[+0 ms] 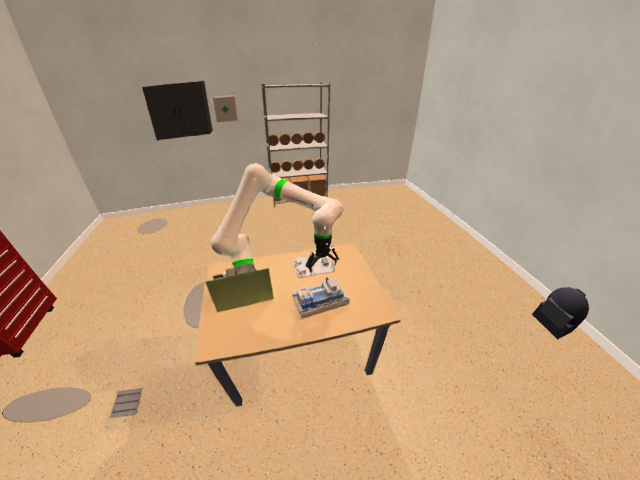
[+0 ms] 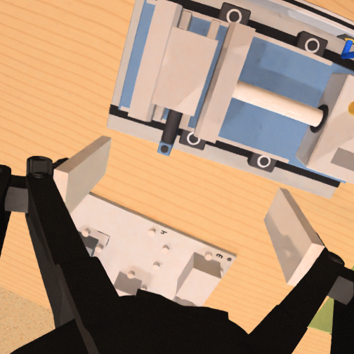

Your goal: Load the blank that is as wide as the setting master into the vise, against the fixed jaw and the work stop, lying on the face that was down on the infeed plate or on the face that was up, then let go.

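Frame: origin at the arm's base, x left, y back, z up, level; metres.
Where they show: gripper, between the fingertips: (image 1: 322, 272); arm's base, origin of its link: (image 1: 245, 275).
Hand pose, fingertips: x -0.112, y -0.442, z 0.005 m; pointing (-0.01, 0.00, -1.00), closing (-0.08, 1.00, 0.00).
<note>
Things, the pixels of their top centre, and the offset from my fingertips. Level surfaces: height alone.
- vise, centre of its top: (image 1: 320, 288) dx -0.078, dy +0.037, dz -0.048 m
- white infeed plate, centre of its top: (image 1: 313, 265) dx +0.231, dy -0.011, dz -0.139 m
- wooden table, height of its surface: dz -0.147 m
The vise (image 1: 324, 308) (image 2: 280, 122) stands on the table. A light grey block (image 2: 185, 70), apparently the setting master, sits between the left jaw (image 2: 155, 65) and the right jaw (image 2: 227, 80). The work stop (image 2: 171, 127), a dark rod with a blue foot, is at the block's lower end. The white infeed plate (image 1: 323, 270) (image 2: 130, 220) bears a tall light blank (image 2: 201, 275) at the right, a blank (image 2: 129, 282) at the middle and a dark grey blank (image 2: 90, 243) at the left, both partly hidden by the gripper. My gripper (image 1: 324, 262) (image 2: 190, 180) is open and empty, above the plate.
A green panel (image 1: 240, 290) stands on the wooden table (image 1: 258, 330) beside the arm's base. Blue handle-like parts (image 2: 348, 49) show at the vise's right end. A shelf rack (image 1: 297, 116) stands at the back wall, and a red cabinet (image 1: 23, 289) at the left.
</note>
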